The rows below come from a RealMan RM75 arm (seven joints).
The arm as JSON. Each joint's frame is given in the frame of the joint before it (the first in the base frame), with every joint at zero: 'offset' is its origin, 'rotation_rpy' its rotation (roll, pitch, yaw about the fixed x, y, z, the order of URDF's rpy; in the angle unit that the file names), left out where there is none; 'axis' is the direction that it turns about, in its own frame. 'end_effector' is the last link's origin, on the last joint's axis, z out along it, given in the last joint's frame.
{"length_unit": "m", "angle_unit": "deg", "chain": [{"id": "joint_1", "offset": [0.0, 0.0, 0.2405], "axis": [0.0, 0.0, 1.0]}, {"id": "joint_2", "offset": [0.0, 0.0, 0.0], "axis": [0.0, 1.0, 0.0]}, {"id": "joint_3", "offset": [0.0, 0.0, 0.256], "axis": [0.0, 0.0, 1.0]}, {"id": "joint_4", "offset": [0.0, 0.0, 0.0], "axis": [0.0, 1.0, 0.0]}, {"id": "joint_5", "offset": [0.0, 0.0, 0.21], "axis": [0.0, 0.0, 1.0]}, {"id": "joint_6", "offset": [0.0, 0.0, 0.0], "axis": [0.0, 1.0, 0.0]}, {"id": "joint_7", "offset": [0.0, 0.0, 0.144], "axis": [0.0, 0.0, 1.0]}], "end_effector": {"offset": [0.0, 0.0, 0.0]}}
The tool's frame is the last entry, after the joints.
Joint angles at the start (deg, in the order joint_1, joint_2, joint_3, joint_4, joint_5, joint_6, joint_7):
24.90 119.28 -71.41 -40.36 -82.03 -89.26 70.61
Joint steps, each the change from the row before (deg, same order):
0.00 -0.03 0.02 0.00 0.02 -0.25 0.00
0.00 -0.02 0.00 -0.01 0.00 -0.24 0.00
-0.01 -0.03 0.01 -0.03 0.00 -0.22 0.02
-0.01 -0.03 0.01 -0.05 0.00 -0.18 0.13
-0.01 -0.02 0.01 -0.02 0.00 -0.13 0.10
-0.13 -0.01 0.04 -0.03 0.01 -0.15 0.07
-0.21 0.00 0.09 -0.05 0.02 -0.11 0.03
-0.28 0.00 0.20 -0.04 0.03 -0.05 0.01
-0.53 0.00 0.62 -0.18 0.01 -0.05 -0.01
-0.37 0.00 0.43 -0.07 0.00 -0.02 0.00
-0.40 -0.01 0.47 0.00 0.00 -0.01 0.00
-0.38 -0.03 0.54 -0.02 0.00 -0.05 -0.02
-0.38 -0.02 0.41 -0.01 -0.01 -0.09 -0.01
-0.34 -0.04 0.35 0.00 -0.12 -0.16 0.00
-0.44 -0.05 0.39 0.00 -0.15 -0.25 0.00
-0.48 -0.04 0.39 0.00 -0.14 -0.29 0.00
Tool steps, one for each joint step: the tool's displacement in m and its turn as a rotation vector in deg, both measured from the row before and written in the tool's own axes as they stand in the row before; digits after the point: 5 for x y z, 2 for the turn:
-0.00031 0.00044 -0.00024 -0.20 -0.09 -0.01
-0.00025 0.00050 -0.00013 -0.22 -0.06 -0.02
-0.00028 0.00041 -0.00024 -0.18 -0.06 -0.02
-0.00032 0.00029 -0.00023 -0.15 -0.04 0.07
-0.00016 0.00023 -0.00018 -0.10 -0.03 0.08
0.00024 0.00051 -0.00066 -0.02 -0.07 0.13
0.00045 0.00050 -0.00102 0.11 -0.10 0.13
0.00064 0.00028 -0.00156 0.32 -0.14 0.16
0.00060 -0.00016 -0.00350 0.82 -0.33 0.14
0.00064 -0.00010 -0.00249 0.59 -0.21 0.16
0.00095 -0.00012 -0.00282 0.67 -0.21 0.24
0.00063 -0.00031 -0.00304 0.69 -0.25 0.17
0.00087 0.00011 -0.00269 0.53 -0.19 0.21
0.00100 0.00036 -0.00252 0.36 -0.06 0.19
0.00135 0.00071 -0.00310 0.37 -0.07 0.26
0.00147 0.00093 -0.00321 0.36 -0.10 0.29

